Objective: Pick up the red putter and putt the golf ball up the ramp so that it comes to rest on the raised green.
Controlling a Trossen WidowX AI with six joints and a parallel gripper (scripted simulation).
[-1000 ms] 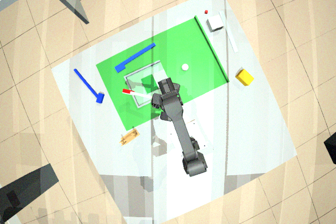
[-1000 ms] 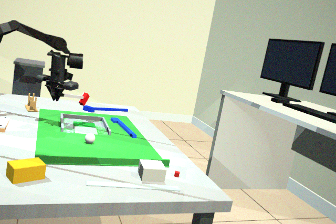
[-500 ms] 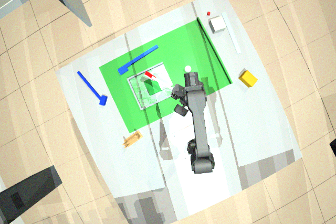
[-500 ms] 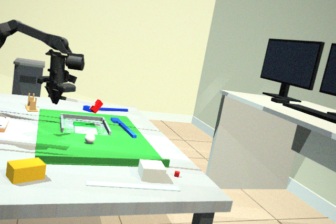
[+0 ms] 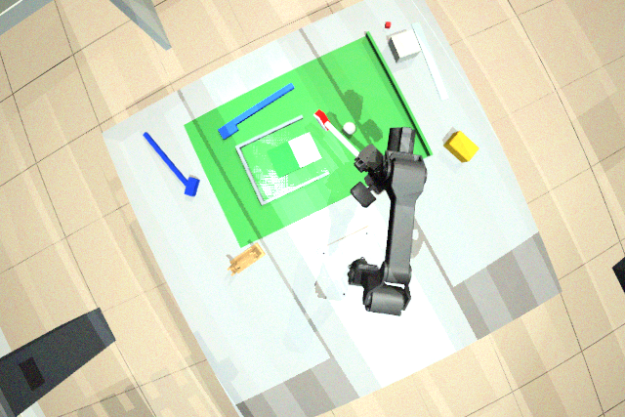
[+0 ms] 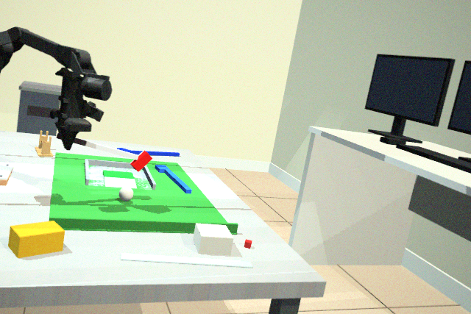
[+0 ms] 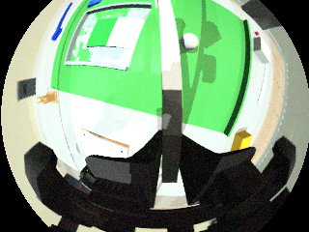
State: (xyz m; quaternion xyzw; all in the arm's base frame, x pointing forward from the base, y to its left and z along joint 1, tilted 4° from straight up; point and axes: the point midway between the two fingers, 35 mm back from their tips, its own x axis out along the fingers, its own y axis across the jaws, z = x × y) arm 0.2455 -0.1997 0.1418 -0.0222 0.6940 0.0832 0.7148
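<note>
Now: the red putter 12 cm ahead of my gripper tip and 2 cm to the left of it. The rest, counted from my gripper tip: white block 36 cm to the right, 31 cm ahead, 12 cm below; then white golf ball 17 cm ahead, 11 cm below, 4 cm to the right; then yellow block 33 cm to the right, 12 cm below, 9 cm behind.
</note>
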